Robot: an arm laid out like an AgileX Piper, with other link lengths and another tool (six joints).
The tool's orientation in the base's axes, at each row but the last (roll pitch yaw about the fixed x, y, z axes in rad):
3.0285, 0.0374, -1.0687
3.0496, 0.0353, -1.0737
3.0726, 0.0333, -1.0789
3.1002, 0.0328, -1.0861
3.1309, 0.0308, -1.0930
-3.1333, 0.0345, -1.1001
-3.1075, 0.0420, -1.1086
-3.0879, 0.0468, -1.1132
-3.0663, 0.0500, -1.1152
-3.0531, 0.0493, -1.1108
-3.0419, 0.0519, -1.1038
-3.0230, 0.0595, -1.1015
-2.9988, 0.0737, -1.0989
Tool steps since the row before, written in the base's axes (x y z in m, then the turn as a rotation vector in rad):
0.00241, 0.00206, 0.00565, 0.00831, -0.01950, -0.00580
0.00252, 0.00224, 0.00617, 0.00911, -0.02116, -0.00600
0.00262, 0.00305, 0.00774, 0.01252, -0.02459, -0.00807
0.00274, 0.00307, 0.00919, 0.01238, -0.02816, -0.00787
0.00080, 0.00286, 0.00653, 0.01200, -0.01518, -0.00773
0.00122, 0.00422, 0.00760, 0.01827, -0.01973, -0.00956
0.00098, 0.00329, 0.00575, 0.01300, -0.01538, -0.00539
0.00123, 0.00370, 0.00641, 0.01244, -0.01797, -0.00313
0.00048, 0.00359, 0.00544, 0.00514, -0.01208, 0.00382
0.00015, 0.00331, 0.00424, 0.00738, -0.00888, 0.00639
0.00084, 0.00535, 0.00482, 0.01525, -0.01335, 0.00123
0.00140, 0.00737, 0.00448, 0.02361, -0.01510, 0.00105
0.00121, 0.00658, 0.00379, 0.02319, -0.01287, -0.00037
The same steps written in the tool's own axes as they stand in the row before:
-0.00086, -0.00245, -0.00594, 0.02129, 0.00152, 0.00521
-0.00098, -0.00271, -0.00641, 0.02314, 0.00160, 0.00536
-0.00171, -0.00321, -0.00793, 0.02784, 0.00008, 0.00717
-0.00174, -0.00347, -0.00929, 0.03093, 0.00188, 0.00694
-0.00237, -0.00196, -0.00648, 0.01923, -0.00375, 0.00710
-0.00347, -0.00306, -0.00746, 0.02618, -0.00726, 0.00872
-0.00275, -0.00254, -0.00556, 0.01977, -0.00462, 0.00472
-0.00307, -0.00307, -0.00612, 0.02174, -0.00310, 0.00229
-0.00328, -0.00240, -0.00512, 0.01290, 0.00036, -0.00451
-0.00310, -0.00196, -0.00393, 0.01090, -0.00327, -0.00667
-0.00464, -0.00360, -0.00425, 0.01870, -0.00779, -0.00143
-0.00620, -0.00504, -0.00355, 0.02404, -0.01442, -0.00078
-0.00558, -0.00451, -0.00278, 0.02197, -0.01483, 0.00087

